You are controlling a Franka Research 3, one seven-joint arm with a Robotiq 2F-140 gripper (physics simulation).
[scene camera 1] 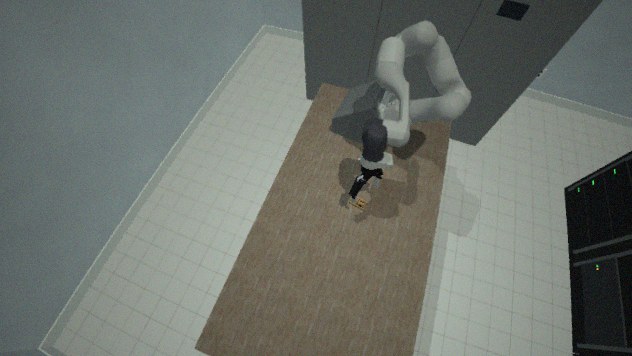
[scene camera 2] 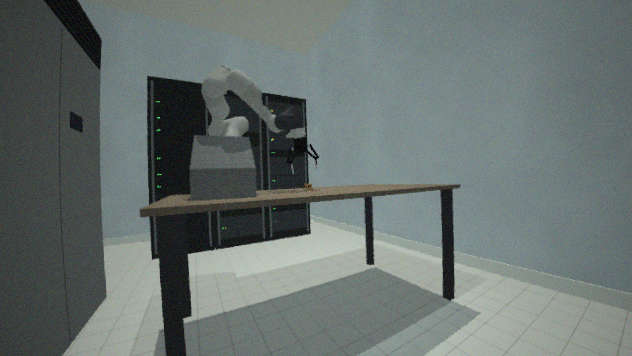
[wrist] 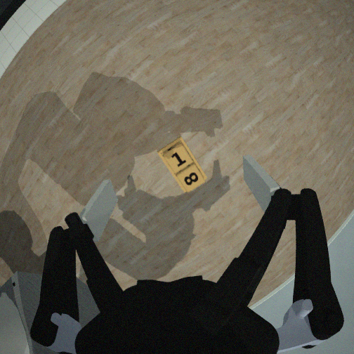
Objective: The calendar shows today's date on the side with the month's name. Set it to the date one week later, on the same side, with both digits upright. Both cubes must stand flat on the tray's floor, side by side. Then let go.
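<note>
The small yellow calendar tray (wrist: 170, 144) (scene camera 1: 358, 203) (scene camera 2: 308, 187) is on the table. In the wrist view two yellow cubes sit side by side in it, seen from above. The top face of one cube (wrist: 178, 159) shows a black 1. The top face of the other cube (wrist: 191, 178) shows a black 8, turned about a quarter turn relative to the 1. The cubes' side faces and the month's name cannot be read. My gripper (wrist: 176, 178) (scene camera 1: 364, 191) (scene camera 2: 304, 170) is open and empty, pointing down above the calendar, with its fingers wide apart.
The wooden table (scene camera 1: 320, 280) (scene camera 2: 380, 189) extends around the calendar. The arm's grey base block (scene camera 2: 222, 182) stands at one end of the table. A grey cabinet (scene camera 1: 340, 45) (scene camera 2: 30, 175) is beyond that end. Black server racks (scene camera 1: 600, 215) (scene camera 2: 175, 150) stand off the table. The arm's shadow falls around the tray.
</note>
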